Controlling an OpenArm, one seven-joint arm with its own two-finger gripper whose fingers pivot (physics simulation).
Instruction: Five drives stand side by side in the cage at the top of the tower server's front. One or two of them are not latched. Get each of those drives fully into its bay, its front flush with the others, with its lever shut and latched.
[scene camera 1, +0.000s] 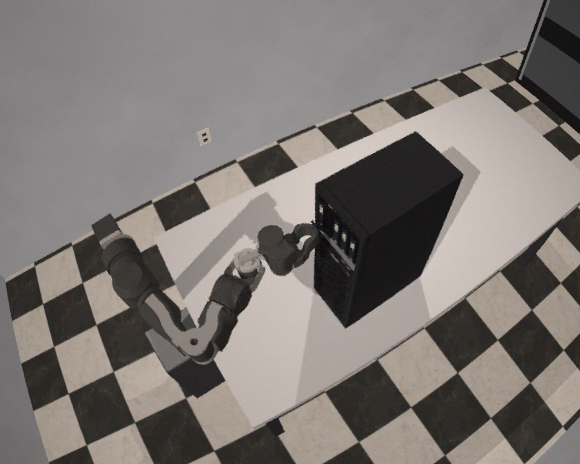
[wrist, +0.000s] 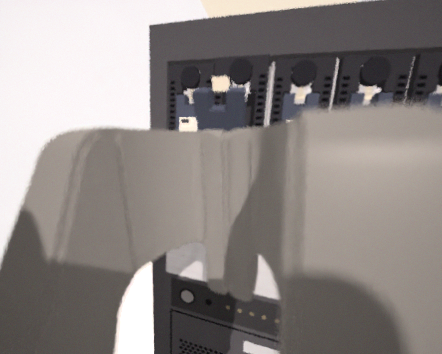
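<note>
The tower server (scene camera 1: 390, 200) (wrist: 200, 42) stands upright on the table, with its drive cage at the top of its front. In the wrist view, the second drive from the left (wrist: 241, 71) has its blue lever (wrist: 220, 110) swung out, overlapping part of the leftmost drive (wrist: 190, 77). The third drive (wrist: 303, 73) and fourth drive (wrist: 375, 71) show upright levers; their lower parts are hidden. The fifth is cut off at the right edge. Whether the fronts are flush is unclear. My gripper (scene camera 1: 315, 231) (wrist: 237, 209) is shut and empty, close before the cage, below the open lever.
The white table (scene camera 1: 280, 350) carries the server. The arm (scene camera 1: 220, 300) reaches in from the left, on its base (scene camera 1: 195, 375) beside the table's near left edge. Below the cage are a round button (wrist: 187, 296) and small lights. A grey wall (scene camera 1: 100, 75) stands behind.
</note>
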